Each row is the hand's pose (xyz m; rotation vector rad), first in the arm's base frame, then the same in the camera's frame.
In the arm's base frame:
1: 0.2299 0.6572 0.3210 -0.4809 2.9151 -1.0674
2: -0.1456 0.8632 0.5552 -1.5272 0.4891 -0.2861
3: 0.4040 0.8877 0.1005 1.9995 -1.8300 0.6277
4: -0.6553 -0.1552 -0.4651 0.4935 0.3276 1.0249
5: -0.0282 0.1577 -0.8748 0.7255 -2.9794 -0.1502
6: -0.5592 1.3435 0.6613 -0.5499 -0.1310 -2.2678
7: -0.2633 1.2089 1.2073 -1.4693 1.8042 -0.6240
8: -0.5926 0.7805 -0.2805 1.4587 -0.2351 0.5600
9: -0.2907 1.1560 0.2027 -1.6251 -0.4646 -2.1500
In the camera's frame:
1: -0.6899 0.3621 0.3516 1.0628 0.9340 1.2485
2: -1.0191 0.7220 0.3696 1.2501 -0.2495 -1.0670
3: -0.7434 0.1073 0.6052 0.2282 1.1688 0.1180
4: 0.3547 1.2423 0.7938 1.0651 -2.5923 0.2188
5: 0.3731 0.5010 1.1242 0.4151 0.3685 1.2353
6: -1.5056 1.0386 0.6455 -2.3704 -1.3719 1.1640
7: -1.6785 0.8795 0.0551 1.1492 0.4261 0.0487
8: -0.5158 1.0201 1.1199 -1.0252 2.0814 -0.4034
9: -1.0738 0.7377 0.8469 1.4711 1.6860 -1.8372

